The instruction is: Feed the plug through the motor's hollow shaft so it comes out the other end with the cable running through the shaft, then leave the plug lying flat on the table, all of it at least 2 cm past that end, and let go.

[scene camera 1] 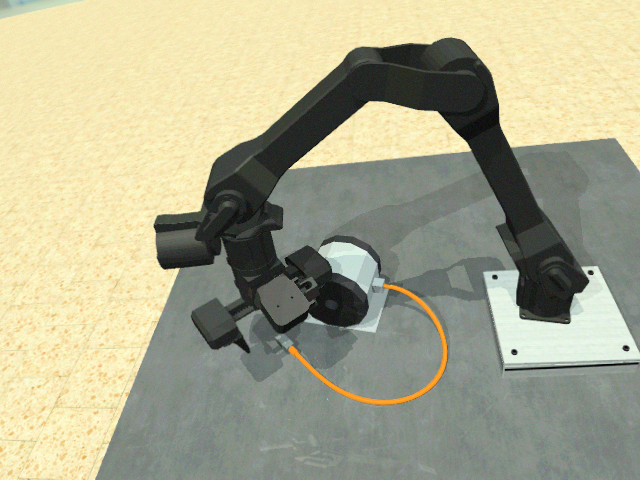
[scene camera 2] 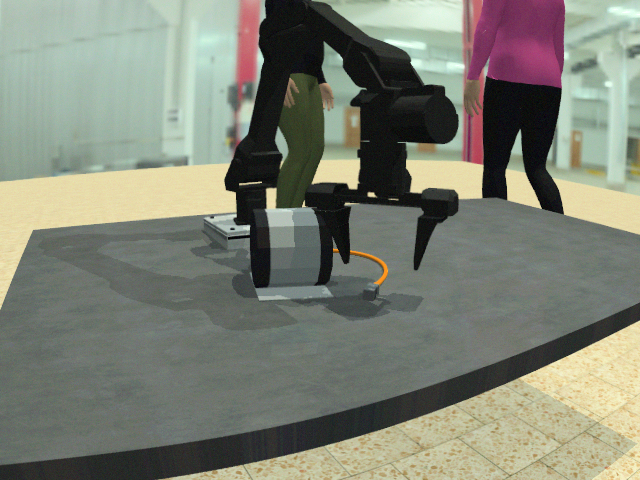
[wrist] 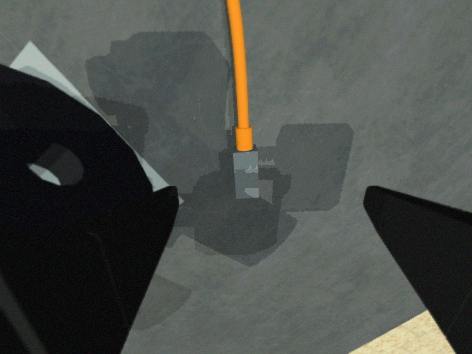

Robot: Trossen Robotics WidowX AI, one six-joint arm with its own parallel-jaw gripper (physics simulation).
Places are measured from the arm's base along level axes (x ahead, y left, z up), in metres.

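Pixels of known places: gripper, between the fingertips: (scene camera 1: 275, 333) (scene camera 2: 380, 266) (wrist: 270, 195); arm's base, origin of its link: (scene camera 1: 543, 304).
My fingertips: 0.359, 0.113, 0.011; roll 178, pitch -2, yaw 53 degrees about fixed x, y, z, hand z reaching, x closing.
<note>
For each thing: its top centre in the pictures, then the offset to it from my fingertips, as dx, dy, dz. "*": a spot on its surface instead.
- grey plug, centre of its top: (wrist: 246, 176) (scene camera 2: 371, 286) (scene camera 1: 284, 340) -0.004, -0.010, -0.027
- motor, centre of its top: (scene camera 2: 288, 209) (scene camera 1: 337, 257) -0.075, -0.102, +0.061
- shaft's round opening, a spot on its surface: (wrist: 65, 167) (scene camera 1: 333, 304) * -0.069, -0.064, +0.001
- pale plate, centre of its top: (wrist: 69, 175) (scene camera 2: 288, 283) (scene camera 1: 345, 303) -0.072, -0.102, -0.039
The grey plug (scene camera 1: 284, 342) (scene camera 2: 370, 291) (wrist: 246, 175) lies on the table beside the motor (scene camera 1: 353, 262) (scene camera 2: 294, 248) (wrist: 65, 115), outside the shaft. The orange cable (scene camera 1: 444, 346) (scene camera 2: 385, 268) (wrist: 241, 65) curves from the plug to a grey block on the motor's side. The shaft's round opening (scene camera 1: 331, 304) (wrist: 65, 167) shows in the motor's black end face. My gripper (scene camera 1: 279, 330) (scene camera 2: 381, 265) (wrist: 270, 195) is open and empty, pointing down above the plug. In the wrist view the plug lies between the fingers' lines, nearer the left finger. That finger is close to the motor's end face. The shaft's far end is hidden.
The motor sits on a pale plate (scene camera 1: 369, 327) (scene camera 2: 294, 293) (wrist: 70, 90). The arm's white base plate (scene camera 1: 573, 343) (scene camera 2: 219, 227) is on the table, to the right in scene camera 1. The table edge (scene camera 2: 310, 421) runs beyond the gripper; tiled floor shows past it.
</note>
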